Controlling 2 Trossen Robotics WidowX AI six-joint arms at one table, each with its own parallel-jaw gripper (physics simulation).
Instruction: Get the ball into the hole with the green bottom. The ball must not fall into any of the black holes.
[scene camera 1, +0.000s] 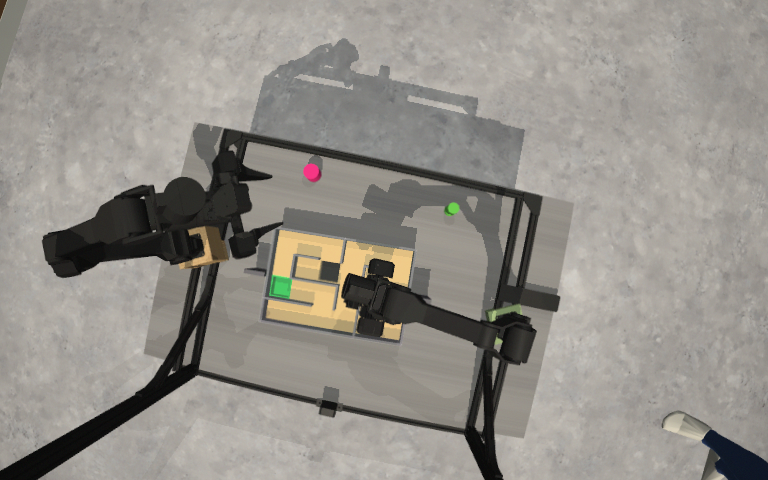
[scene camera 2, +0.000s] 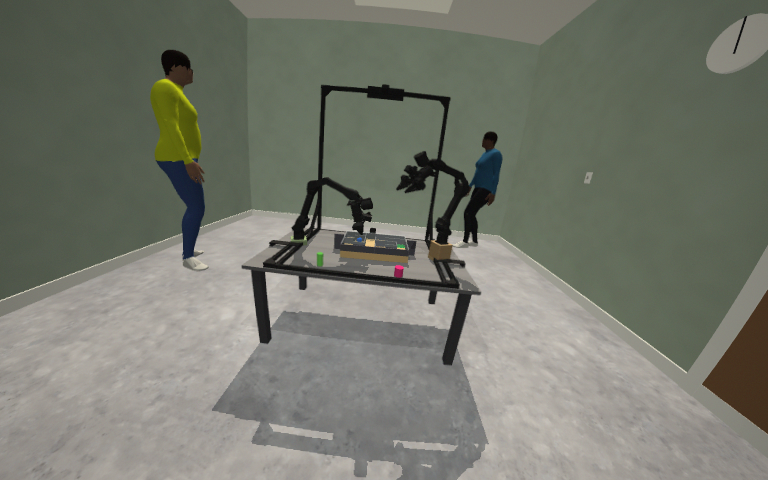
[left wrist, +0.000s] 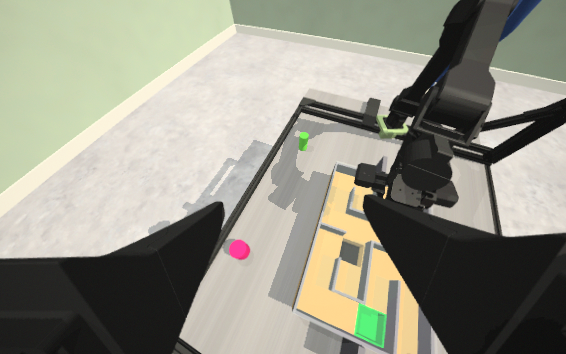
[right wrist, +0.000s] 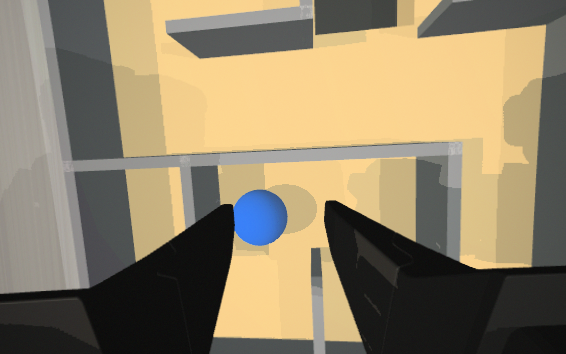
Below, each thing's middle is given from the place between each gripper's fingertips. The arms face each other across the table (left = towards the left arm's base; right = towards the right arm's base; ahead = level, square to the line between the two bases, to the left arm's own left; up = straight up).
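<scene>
Relative to the tan maze board (scene camera 1: 305, 273), my left hand is 12 cm to the left of it, 17 cm past it and 37 cm above it.
My right gripper, relative to the tan maze board: 10 mm short of it, 90 mm to the right of it, 60 mm above it.
</scene>
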